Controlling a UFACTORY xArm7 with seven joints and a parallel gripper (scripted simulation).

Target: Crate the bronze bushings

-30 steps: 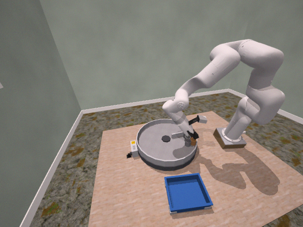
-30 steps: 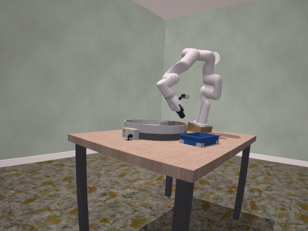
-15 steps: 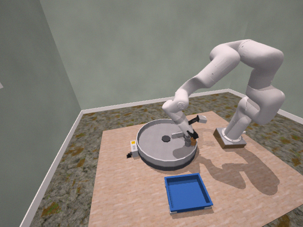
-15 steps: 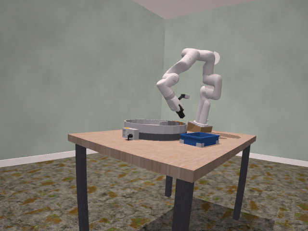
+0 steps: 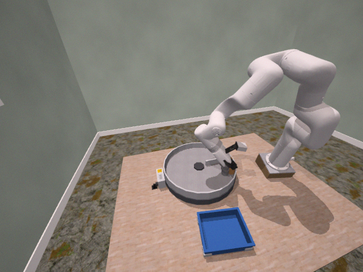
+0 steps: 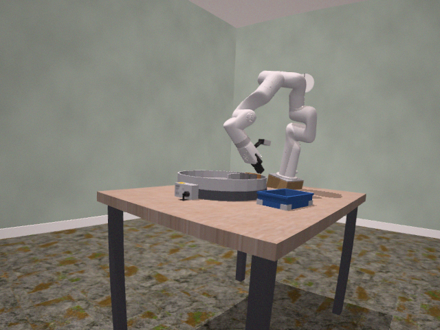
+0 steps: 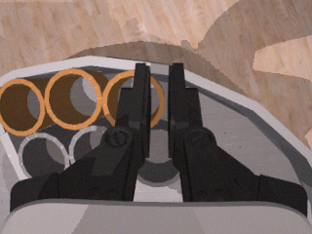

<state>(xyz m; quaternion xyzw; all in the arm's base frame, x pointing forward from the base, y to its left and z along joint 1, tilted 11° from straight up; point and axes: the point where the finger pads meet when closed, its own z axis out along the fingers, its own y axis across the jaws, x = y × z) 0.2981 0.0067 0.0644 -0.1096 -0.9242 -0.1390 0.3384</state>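
My hand is 250 mm to the right of the blue crate, 150 mm short of it and 100 mm above it.
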